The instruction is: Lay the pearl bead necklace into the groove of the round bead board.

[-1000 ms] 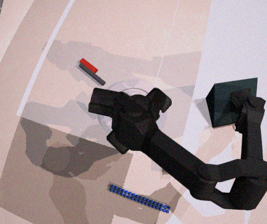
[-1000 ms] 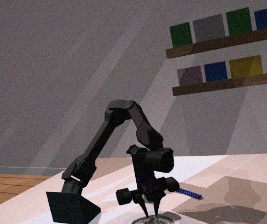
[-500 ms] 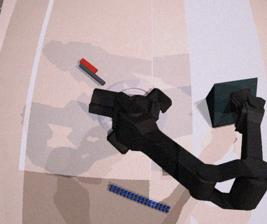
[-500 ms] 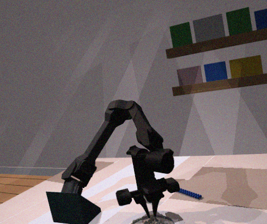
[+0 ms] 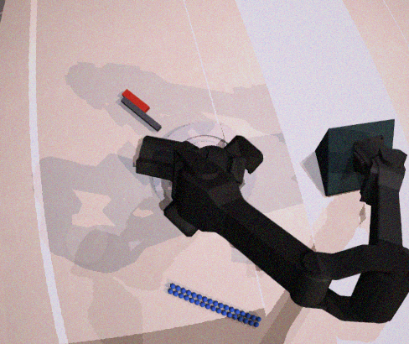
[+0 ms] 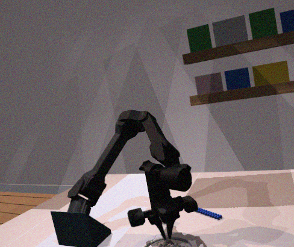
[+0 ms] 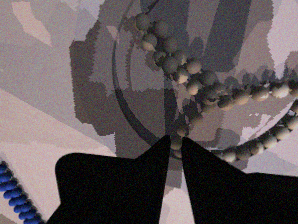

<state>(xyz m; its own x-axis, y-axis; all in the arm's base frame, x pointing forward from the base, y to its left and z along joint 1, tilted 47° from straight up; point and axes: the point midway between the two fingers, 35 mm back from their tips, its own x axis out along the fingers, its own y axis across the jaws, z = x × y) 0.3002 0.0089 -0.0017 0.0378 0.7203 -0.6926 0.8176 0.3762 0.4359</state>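
My gripper tip is now 5 cm to the left of the round bead board, 1 cm short of it and 1 cm above it. From my gripper tip the other things lie so: small beige cube: 13 cm to the left, 7 cm behind; then grey block: 22 cm to the right, 12 cm ahead, 1 cm below.
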